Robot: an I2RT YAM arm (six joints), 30 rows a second.
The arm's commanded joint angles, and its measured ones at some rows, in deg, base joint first. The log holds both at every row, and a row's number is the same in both.
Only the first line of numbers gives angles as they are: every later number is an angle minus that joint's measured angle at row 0.
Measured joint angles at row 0:
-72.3 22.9 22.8 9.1 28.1 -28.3
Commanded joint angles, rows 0 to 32:
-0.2 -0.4 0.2 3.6 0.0 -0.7
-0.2 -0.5 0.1 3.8 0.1 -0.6
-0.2 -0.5 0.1 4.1 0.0 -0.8
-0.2 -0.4 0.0 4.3 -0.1 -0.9
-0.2 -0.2 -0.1 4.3 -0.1 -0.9
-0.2 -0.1 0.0 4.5 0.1 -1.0
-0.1 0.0 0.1 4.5 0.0 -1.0
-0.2 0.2 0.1 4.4 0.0 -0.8
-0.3 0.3 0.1 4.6 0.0 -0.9
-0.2 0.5 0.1 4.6 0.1 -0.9
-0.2 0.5 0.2 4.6 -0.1 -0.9
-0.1 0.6 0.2 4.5 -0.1 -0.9
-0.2 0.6 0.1 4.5 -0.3 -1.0
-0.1 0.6 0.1 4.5 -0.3 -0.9
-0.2 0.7 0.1 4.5 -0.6 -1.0
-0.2 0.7 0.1 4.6 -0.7 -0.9
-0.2 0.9 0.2 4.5 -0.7 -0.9
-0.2 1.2 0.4 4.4 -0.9 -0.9
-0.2 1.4 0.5 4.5 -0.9 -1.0
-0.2 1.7 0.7 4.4 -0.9 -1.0
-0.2 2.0 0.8 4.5 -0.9 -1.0
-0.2 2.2 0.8 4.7 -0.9 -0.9
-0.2 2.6 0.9 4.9 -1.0 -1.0
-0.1 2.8 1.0 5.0 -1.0 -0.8
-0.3 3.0 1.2 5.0 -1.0 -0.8
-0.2 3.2 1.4 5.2 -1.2 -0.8
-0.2 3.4 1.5 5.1 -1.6 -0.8
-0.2 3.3 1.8 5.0 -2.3 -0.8
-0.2 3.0 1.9 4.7 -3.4 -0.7
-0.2 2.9 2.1 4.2 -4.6 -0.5
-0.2 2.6 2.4 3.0 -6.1 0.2
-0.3 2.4 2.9 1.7 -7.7 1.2
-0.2 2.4 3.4 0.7 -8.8 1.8
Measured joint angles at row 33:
0.0 3.3 -0.4 0.0 -3.2 0.0
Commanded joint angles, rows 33 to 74:
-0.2 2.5 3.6 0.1 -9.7 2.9
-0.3 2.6 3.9 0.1 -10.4 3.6
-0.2 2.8 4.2 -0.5 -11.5 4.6
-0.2 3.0 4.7 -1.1 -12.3 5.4
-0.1 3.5 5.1 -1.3 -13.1 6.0
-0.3 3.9 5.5 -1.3 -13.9 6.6
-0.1 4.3 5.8 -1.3 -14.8 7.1
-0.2 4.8 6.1 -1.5 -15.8 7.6
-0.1 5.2 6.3 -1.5 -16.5 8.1
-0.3 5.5 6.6 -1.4 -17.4 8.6
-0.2 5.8 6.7 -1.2 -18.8 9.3
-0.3 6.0 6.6 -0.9 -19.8 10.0
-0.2 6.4 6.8 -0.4 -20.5 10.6
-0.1 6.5 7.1 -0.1 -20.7 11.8
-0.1 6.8 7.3 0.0 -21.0 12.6
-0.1 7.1 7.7 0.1 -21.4 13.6
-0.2 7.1 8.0 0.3 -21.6 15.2
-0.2 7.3 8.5 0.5 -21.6 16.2
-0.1 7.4 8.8 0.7 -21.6 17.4
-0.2 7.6 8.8 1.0 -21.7 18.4
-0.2 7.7 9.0 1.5 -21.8 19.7
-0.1 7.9 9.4 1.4 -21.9 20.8
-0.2 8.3 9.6 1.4 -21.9 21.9
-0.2 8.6 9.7 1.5 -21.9 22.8
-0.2 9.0 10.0 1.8 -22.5 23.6
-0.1 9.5 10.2 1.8 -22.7 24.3
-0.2 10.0 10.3 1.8 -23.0 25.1
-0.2 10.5 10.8 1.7 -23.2 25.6
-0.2 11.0 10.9 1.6 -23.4 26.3
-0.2 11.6 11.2 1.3 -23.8 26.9
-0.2 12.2 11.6 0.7 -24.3 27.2
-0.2 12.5 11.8 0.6 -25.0 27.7
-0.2 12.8 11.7 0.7 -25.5 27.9
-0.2 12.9 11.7 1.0 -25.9 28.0
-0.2 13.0 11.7 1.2 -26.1 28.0
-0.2 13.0 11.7 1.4 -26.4 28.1
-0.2 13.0 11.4 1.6 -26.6 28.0
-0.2 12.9 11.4 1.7 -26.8 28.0
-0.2 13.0 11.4 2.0 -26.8 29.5
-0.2 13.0 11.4 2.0 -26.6 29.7
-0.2 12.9 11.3 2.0 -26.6 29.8
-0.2 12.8 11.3 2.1 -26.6 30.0
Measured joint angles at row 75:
0.0 13.5 9.0 -2.9 -25.4 27.4
